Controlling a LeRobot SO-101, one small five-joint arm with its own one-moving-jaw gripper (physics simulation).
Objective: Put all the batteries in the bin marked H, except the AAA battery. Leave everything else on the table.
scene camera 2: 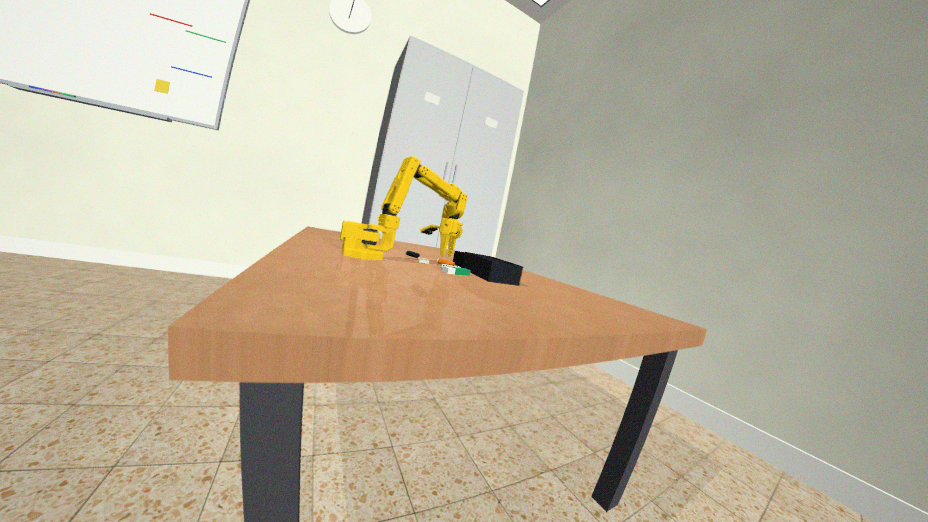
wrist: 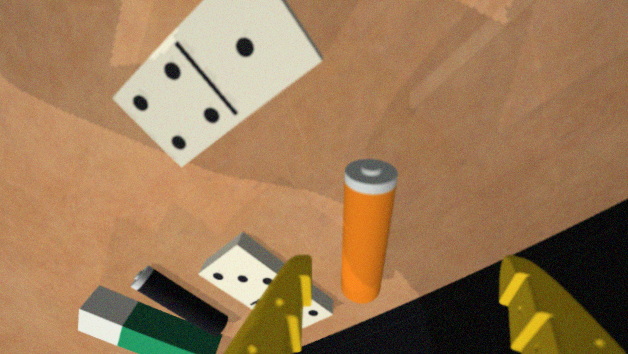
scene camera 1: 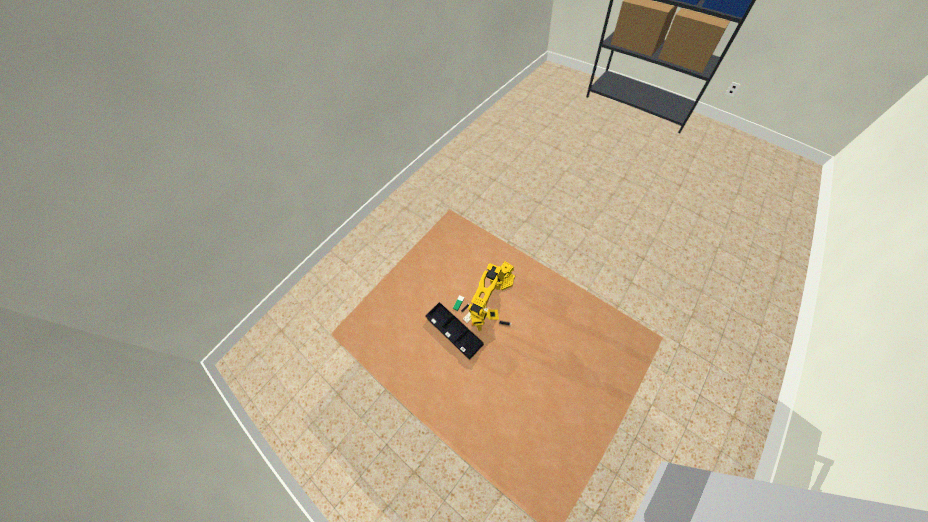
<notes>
I see a black three-compartment bin row (scene camera 2: 491, 269), a domino (wrist: 213, 71), a domino (wrist: 243, 268) and a thin black battery (wrist: 151, 283).
The black three-compartment bin row is seen too in the wrist view (wrist: 469, 308) and in scene camera 1 (scene camera 1: 451, 327).
</notes>
